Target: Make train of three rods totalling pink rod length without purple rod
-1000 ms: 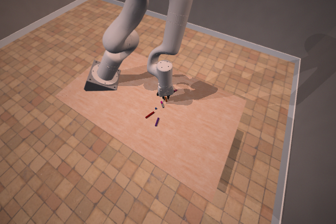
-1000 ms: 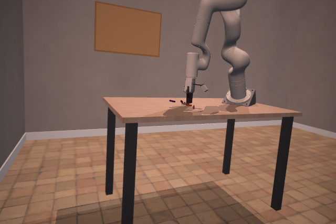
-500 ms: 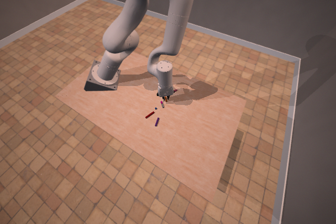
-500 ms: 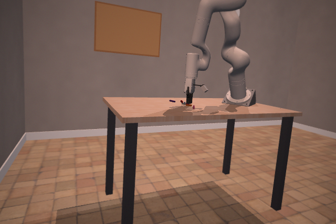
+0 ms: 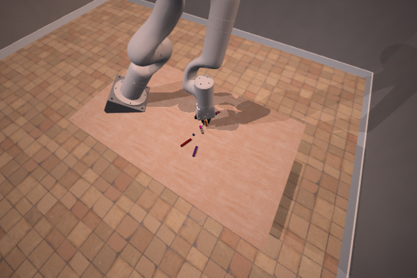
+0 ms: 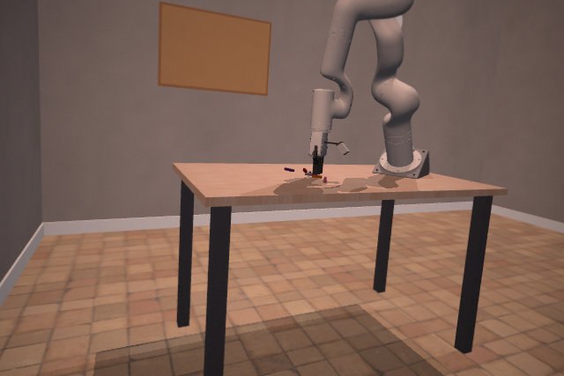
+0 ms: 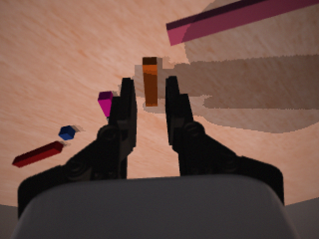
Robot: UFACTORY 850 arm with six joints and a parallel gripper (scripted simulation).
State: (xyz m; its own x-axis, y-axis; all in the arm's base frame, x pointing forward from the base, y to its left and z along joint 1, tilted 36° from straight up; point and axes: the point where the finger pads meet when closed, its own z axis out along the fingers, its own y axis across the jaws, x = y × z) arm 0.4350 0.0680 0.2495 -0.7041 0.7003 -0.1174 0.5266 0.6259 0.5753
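My gripper is now 3 cm above the orange rod. From my hand the other things lie so: pink rod (7 cm to the left, 3 cm below, 1 cm behind); then magenta rod (4 cm to the right, 3 cm below, 1 cm behind); then grey rod (6 cm to the right, 3 cm below, 2 cm ahead).
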